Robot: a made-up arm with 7 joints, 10 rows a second.
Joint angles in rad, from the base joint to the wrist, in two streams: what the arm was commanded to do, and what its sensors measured. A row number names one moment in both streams.
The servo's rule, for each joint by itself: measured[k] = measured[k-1] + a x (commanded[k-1-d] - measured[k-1]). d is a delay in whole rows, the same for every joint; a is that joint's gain. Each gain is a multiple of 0.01, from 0.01 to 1. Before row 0 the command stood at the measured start. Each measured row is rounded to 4 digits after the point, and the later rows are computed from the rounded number. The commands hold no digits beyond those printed.
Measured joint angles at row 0:
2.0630, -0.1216, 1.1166, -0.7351, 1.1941, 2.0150, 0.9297
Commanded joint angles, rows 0 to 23:
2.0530, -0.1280, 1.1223, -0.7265, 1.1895, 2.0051, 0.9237
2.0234, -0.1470, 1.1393, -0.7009, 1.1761, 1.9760, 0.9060
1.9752, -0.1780, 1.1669, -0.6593, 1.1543, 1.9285, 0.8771
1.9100, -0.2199, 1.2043, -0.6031, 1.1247, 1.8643, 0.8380
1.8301, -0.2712, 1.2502, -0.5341, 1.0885, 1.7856, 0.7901
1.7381, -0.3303, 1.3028, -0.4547, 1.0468, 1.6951, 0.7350
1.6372, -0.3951, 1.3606, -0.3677, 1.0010, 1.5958, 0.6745
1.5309, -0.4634, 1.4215, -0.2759, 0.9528, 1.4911, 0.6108
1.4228, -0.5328, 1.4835, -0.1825, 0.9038, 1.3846, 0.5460
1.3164, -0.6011, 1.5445, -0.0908, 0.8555, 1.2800, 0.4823
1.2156, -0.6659, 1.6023, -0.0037, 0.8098, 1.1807, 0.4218
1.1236, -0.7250, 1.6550, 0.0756, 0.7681, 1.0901, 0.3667
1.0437, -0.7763, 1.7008, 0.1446, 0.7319, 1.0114, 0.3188
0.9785, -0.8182, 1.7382, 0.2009, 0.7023, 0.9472, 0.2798
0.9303, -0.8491, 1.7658, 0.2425, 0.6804, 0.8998, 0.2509
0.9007, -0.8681, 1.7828, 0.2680, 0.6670, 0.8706, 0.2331
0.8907, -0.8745, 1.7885, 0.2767, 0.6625, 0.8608, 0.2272
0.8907, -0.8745, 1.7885, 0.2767, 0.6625, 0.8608, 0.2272
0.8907, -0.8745, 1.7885, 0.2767, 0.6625, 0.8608, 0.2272
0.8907, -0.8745, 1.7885, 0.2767, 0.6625, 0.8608, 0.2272
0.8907, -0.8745, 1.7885, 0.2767, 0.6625, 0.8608, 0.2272
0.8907, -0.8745, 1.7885, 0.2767, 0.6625, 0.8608, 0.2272
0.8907, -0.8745, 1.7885, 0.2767, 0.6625, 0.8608, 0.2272
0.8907, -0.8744, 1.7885, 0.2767, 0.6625, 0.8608, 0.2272
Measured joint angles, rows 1 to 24:
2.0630, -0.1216, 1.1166, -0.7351, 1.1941, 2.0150, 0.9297
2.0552, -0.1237, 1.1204, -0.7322, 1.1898, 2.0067, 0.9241
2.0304, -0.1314, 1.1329, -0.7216, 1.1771, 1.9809, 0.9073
1.9873, -0.1468, 1.1553, -0.7004, 1.1559, 1.9369, 0.8792
1.9270, -0.1709, 1.1876, -0.6673, 1.1269, 1.8759, 0.8409
1.8514, -0.2040, 1.2289, -0.6220, 1.0912, 1.8000, 0.7937
1.7630, -0.2457, 1.2777, -0.5651, 1.0499, 1.7119, 0.7391
1.6649, -0.2950, 1.3324, -0.4980, 1.0044, 1.6144, 0.6790
1.5604, -0.3506, 1.3912, -0.4225, 0.9564, 1.5108, 0.6156
1.4531, -0.4107, 1.4521, -0.3409, 0.9075, 1.4048, 0.5509
1.3465, -0.4735, 1.5131, -0.2559, 0.8591, 1.3000, 0.4871
1.2444, -0.5370, 1.5720, -0.1702, 0.8133, 1.1998, 0.4264
1.1502, -0.5990, 1.6268, -0.0866, 0.7713, 1.1077, 0.3709
1.0671, -0.6575, 1.6756, -0.0080, 0.7347, 1.0268, 0.3224
0.9980, -0.7105, 1.7169, 0.0630, 0.7046, 0.9599, 0.2828
0.9452, -0.7562, 1.7492, 0.1240, 0.6821, 0.9094, 0.2531
0.9105, -0.7931, 1.7714, 0.1730, 0.6681, 0.8768, 0.2345
0.8951, -0.8200, 1.7827, 0.2083, 0.6629, 0.8634, 0.2277
0.8917, -0.8380, 1.7865, 0.2316, 0.6625, 0.8612, 0.2272
0.8909, -0.8500, 1.7878, 0.2469, 0.6625, 0.8609, 0.2272
0.8907, -0.8581, 1.7883, 0.2570, 0.6625, 0.8608, 0.2272
0.8907, -0.8635, 1.7884, 0.2637, 0.6625, 0.8608, 0.2272
0.8907, -0.8671, 1.7885, 0.2681, 0.6625, 0.8608, 0.2272
0.8907, -0.8695, 1.7885, 0.2710, 0.6625, 0.8608, 0.2272
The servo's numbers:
d 1
a 0.78 0.33 0.66 0.34 0.93 0.84 0.93

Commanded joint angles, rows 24 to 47:
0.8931, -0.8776, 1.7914, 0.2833, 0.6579, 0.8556, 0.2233
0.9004, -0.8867, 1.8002, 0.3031, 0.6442, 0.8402, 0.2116
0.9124, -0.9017, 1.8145, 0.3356, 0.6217, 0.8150, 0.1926
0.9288, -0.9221, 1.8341, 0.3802, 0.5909, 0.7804, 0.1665
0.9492, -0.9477, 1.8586, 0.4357, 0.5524, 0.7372, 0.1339
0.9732, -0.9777, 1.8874, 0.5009, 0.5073, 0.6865, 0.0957
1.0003, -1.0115, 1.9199, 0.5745, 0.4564, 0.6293, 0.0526
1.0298, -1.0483, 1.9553, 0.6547, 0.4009, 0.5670, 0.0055
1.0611, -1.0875, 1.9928, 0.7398, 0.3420, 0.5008, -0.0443
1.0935, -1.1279, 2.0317, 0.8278, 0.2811, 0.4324, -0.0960
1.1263, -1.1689, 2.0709, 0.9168, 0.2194, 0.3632, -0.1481
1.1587, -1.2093, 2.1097, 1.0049, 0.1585, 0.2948, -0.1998
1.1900, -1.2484, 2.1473, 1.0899, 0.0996, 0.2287, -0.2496
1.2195, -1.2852, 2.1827, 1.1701, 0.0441, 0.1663, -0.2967
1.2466, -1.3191, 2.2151, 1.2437, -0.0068, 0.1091, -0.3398
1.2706, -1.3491, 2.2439, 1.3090, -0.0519, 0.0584, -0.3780
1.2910, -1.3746, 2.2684, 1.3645, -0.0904, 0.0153, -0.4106
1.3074, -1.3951, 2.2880, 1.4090, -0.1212, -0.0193, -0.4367
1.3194, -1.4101, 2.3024, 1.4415, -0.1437, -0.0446, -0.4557
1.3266, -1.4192, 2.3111, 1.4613, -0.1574, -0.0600, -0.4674
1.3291, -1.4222, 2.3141, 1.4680, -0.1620, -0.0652, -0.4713
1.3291, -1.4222, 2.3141, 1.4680, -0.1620, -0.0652, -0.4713
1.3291, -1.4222, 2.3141, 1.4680, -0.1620, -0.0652, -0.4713
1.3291, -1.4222, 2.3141, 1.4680, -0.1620, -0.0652, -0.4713
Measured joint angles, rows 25 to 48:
0.8907, -0.8711, 1.7885, 0.2729, 0.6625, 0.8608, 0.2272
0.8926, -0.8732, 1.7904, 0.2764, 0.6582, 0.8564, 0.2236
0.8987, -0.8777, 1.7969, 0.2855, 0.6452, 0.8428, 0.2124
0.9094, -0.8856, 1.8085, 0.3025, 0.6233, 0.8194, 0.1940
0.9245, -0.8976, 1.8254, 0.3289, 0.5932, 0.7866, 0.1684
0.9438, -0.9141, 1.8473, 0.3652, 0.5553, 0.7451, 0.1363
0.9667, -0.9351, 1.8738, 0.4113, 0.5107, 0.6959, 0.0985
0.9929, -0.9603, 1.9042, 0.4668, 0.4602, 0.6400, 0.0558
1.0217, -0.9893, 1.9379, 0.5307, 0.4051, 0.5787, 0.0090
1.0524, -1.0217, 1.9741, 0.6018, 0.3464, 0.5133, -0.0406
1.0845, -1.0567, 2.0121, 0.6786, 0.2857, 0.4453, -0.0921
1.1171, -1.0937, 2.0509, 0.7596, 0.2240, 0.3763, -0.1442
1.1495, -1.1318, 2.0897, 0.8430, 0.1631, 0.3078, -0.1959
1.1811, -1.1703, 2.1277, 0.9269, 0.1040, 0.2414, -0.2458
1.2111, -1.2082, 2.1640, 1.0096, 0.0483, 0.1783, -0.2931
1.2388, -1.2448, 2.1977, 1.0892, -0.0029, 0.1202, -0.3365
1.2636, -1.2792, 2.2282, 1.1639, -0.0485, 0.0683, -0.3751
1.2850, -1.3107, 2.2547, 1.2321, -0.0875, 0.0238, -0.4081
1.3025, -1.3386, 2.2767, 1.2922, -0.1188, -0.0124, -0.4347
1.3157, -1.3622, 2.2937, 1.3430, -0.1420, -0.0394, -0.4542
1.3242, -1.3810, 2.3052, 1.3832, -0.1563, -0.0567, -0.4665
1.3280, -1.3946, 2.3111, 1.4120, -0.1616, -0.0638, -0.4710
1.3289, -1.4037, 2.3131, 1.4310, -0.1620, -0.0650, -0.4713
1.3291, -1.4098, 2.3138, 1.4436, -0.1620, -0.0652, -0.4713

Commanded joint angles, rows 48 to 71:
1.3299, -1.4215, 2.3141, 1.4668, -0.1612, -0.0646, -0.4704
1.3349, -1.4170, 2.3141, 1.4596, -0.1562, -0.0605, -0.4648
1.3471, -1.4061, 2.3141, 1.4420, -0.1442, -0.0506, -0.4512
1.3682, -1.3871, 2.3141, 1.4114, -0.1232, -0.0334, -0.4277
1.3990, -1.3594, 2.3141, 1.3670, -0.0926, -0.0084, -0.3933
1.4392, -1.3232, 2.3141, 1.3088, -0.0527, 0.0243, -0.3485
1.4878, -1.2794, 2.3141, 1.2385, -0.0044, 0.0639, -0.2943
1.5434, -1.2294, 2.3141, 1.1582, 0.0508, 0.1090, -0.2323
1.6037, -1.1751, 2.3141, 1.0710, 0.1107, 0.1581, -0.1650
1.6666, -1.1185, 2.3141, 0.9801, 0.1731, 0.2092, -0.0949
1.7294, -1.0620, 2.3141, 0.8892, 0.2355, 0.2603, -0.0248
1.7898, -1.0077, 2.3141, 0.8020, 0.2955, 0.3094, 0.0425
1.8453, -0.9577, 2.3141, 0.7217, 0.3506, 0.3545, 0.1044
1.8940, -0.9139, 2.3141, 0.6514, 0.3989, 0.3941, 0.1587
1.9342, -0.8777, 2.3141, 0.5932, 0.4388, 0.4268, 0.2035
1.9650, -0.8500, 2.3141, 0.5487, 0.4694, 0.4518, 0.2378
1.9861, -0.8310, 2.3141, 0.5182, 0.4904, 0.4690, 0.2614
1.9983, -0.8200, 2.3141, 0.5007, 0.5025, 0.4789, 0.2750
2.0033, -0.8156, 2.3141, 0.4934, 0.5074, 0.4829, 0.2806
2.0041, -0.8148, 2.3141, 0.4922, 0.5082, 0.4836, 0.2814
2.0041, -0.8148, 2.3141, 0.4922, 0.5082, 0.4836, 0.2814
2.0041, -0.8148, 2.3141, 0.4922, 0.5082, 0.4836, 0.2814
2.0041, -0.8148, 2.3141, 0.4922, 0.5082, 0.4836, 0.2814
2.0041, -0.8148, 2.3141, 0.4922, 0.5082, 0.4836, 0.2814
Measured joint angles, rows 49 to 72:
1.3291, -1.4139, 2.3140, 1.4519, -0.1620, -0.0652, -0.4713
1.3297, -1.4164, 2.3141, 1.4570, -0.1613, -0.0647, -0.4705
1.3338, -1.4166, 2.3141, 1.4579, -0.1566, -0.0612, -0.4652
1.3442, -1.4131, 2.3141, 1.4525, -0.1451, -0.0523, -0.4522
1.3629, -1.4045, 2.3141, 1.4385, -0.1247, -0.0364, -0.4294
1.3911, -1.3896, 2.3141, 1.4142, -0.0948, -0.0129, -0.3958
1.4286, -1.3677, 2.3141, 1.3784, -0.0556, 0.0183, -0.3518
1.4748, -1.3386, 2.3141, 1.3308, -0.0080, 0.0566, -0.2983
1.5283, -1.3026, 2.3141, 1.2721, 0.0467, 0.1006, -0.2369
1.5871, -1.2605, 2.3141, 1.2037, 0.1062, 0.1489, -0.1700
1.6491, -1.2136, 2.3141, 1.1277, 0.1684, 0.1996, -0.1002
1.7117, -1.1636, 2.3141, 1.0466, 0.2308, 0.2506, -0.0301
1.7726, -1.1122, 2.3141, 0.9634, 0.2910, 0.3000, 0.0374
1.8293, -1.0612, 2.3141, 0.8812, 0.3464, 0.3458, 0.0997
1.8798, -1.0126, 2.3141, 0.8031, 0.3952, 0.3864, 0.1546
1.9222, -0.9681, 2.3141, 0.7317, 0.4357, 0.4203, 0.2001
1.9556, -0.9291, 2.3141, 0.6695, 0.4670, 0.4468, 0.2352
1.9794, -0.8967, 2.3141, 0.6181, 0.4888, 0.4654, 0.2596
1.9941, -0.8714, 2.3141, 0.5782, 0.5015, 0.4767, 0.2739
2.0013, -0.8530, 2.3141, 0.5494, 0.5070, 0.4819, 0.2801
2.0035, -0.8404, 2.3141, 0.5300, 0.5081, 0.4833, 0.2813
2.0040, -0.8320, 2.3141, 0.5171, 0.5082, 0.4836, 0.2814
2.0041, -0.8263, 2.3141, 0.5086, 0.5082, 0.4836, 0.2814
2.0041, -0.8225, 2.3141, 0.5030, 0.5082, 0.4836, 0.2814

